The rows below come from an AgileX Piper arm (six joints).
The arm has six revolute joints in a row. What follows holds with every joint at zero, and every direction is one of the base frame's.
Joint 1 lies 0.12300 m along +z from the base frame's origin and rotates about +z.
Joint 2 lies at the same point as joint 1 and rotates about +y.
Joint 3 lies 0.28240 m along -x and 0.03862 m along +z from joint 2 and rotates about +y.
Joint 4 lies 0.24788 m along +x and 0.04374 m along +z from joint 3 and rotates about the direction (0.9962, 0, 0.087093).
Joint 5 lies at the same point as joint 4 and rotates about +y.
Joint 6 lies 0.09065 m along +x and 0.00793 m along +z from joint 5 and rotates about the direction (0.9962, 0, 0.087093).
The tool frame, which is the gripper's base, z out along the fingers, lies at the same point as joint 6; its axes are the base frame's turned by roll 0.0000, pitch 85.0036 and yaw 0.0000 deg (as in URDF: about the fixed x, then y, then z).
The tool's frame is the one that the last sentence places.
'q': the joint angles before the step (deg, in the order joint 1, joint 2, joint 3, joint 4, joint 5, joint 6). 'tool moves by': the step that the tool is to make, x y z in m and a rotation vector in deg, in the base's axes. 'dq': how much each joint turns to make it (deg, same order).
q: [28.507, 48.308, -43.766, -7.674, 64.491, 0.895]
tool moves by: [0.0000, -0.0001, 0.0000, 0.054, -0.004, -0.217]
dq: [-0.001, -0.011, 0.007, -0.060, 0.004, 0.241]
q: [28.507, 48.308, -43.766, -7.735, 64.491, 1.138]
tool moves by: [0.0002, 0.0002, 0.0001, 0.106, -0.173, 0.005]
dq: [0.039, -0.005, 0.011, -0.019, -0.202, 0.068]
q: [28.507, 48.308, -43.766, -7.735, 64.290, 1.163]
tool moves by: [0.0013, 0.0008, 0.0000, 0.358, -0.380, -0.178]
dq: [0.013, 0.186, 0.007, -0.007, -0.666, 0.316]
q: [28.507, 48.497, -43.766, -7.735, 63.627, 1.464]
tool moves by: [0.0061, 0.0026, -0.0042, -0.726, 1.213, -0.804]
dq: [0.008, 1.941, -0.011, -0.488, -0.400, 0.980]
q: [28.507, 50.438, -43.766, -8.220, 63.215, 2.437]
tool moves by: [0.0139, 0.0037, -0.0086, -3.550, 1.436, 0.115]
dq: [0.018, 4.118, -0.148, -2.551, -0.989, 0.254]
